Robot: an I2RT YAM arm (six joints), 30 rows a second.
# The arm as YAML. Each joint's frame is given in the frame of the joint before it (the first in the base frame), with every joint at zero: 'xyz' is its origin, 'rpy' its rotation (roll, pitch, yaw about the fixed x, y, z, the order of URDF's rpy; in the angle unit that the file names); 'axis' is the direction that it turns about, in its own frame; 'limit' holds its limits. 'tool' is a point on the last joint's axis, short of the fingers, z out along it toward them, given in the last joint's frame.
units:
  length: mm
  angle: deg
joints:
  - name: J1
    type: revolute
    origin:
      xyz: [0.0, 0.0, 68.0]
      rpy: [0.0, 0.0, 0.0]
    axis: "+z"
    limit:
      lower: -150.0
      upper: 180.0
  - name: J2
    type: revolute
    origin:
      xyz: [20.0, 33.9, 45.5]
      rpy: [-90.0, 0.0, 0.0]
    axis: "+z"
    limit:
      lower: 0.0
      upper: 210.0
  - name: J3
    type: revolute
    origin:
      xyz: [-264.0, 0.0, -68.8]
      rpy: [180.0, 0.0, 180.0]
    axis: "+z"
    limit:
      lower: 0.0
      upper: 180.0
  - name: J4
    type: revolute
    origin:
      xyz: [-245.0, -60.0, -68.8]
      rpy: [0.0, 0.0, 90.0]
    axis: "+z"
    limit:
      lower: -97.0
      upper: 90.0
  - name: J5
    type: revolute
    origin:
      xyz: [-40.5, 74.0, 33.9]
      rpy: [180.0, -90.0, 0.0]
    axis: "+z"
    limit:
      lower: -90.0
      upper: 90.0
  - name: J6
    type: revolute
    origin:
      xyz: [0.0, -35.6, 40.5]
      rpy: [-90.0, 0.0, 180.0]
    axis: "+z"
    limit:
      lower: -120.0
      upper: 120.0
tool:
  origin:
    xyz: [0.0, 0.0, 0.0]
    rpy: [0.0, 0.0, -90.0]
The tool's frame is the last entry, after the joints.
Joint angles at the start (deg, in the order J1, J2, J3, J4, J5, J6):
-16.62 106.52 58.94 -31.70 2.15 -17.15
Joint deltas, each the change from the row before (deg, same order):
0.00 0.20 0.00 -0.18 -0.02 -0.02
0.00 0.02 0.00 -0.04 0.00 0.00
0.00 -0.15 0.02 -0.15 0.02 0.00
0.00 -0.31 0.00 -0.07 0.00 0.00
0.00 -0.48 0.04 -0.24 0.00 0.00
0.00 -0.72 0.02 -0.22 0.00 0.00
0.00 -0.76 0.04 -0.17 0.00 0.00
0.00 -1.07 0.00 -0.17 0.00 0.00
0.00 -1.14 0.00 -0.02 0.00 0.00
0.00 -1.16 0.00 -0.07 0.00 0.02
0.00 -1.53 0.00 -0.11 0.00 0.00
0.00 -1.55 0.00 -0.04 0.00 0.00
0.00 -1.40 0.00 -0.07 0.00 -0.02
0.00 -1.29 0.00 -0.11 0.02 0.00
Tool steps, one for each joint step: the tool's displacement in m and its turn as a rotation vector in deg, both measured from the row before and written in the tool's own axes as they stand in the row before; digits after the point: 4 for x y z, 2 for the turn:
0.0005 0.0002 0.0010 -0.13 0.36 -0.03
0.0001 0.0000 0.0001 -0.02 0.06 0.00
0.0001 0.0000 -0.0008 0.03 -0.01 0.00
-0.0001 -0.0001 -0.0016 0.07 -0.23 0.01
-0.0001 -0.0001 -0.0026 0.08 -0.27 0.01
-0.0002 -0.0002 -0.0038 0.15 -0.50 0.02
-0.0004 -0.0003 -0.0041 0.19 -0.60 0.02
-0.0004 -0.0003 -0.0056 0.27 -0.86 0.03
-0.0007 -0.0005 -0.0060 0.33 -1.07 0.04
-0.0006 -0.0004 -0.0061 0.32 -1.04 0.06
-0.0008 -0.0005 -0.0080 0.42 -1.36 0.05
-0.0009 -0.0006 -0.0081 0.44 -1.44 0.06
-0.0007 -0.0005 -0.0073 0.39 -1.27 0.03
-0.0006 -0.0005 -0.0067 0.37 -1.12 0.04

